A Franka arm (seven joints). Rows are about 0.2 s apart.
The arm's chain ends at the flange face. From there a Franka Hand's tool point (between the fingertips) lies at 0.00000 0.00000 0.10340 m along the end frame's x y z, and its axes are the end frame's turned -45 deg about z.
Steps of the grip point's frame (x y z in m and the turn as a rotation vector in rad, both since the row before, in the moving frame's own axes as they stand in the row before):
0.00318 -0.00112 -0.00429 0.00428 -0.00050 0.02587
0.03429 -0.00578 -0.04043 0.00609 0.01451 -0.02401
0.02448 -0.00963 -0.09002 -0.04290 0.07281 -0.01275
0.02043 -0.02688 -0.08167 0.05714 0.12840 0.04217
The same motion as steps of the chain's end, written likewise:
0.00180 -0.00276 -0.00429 0.00267 -0.00338 0.02587
0.01956 -0.02682 -0.04042 0.01457 0.00595 -0.02401
0.00206 -0.02188 -0.08965 0.02115 0.08182 -0.01275
-0.01004 -0.02005 -0.08065 0.13120 0.05039 0.04217

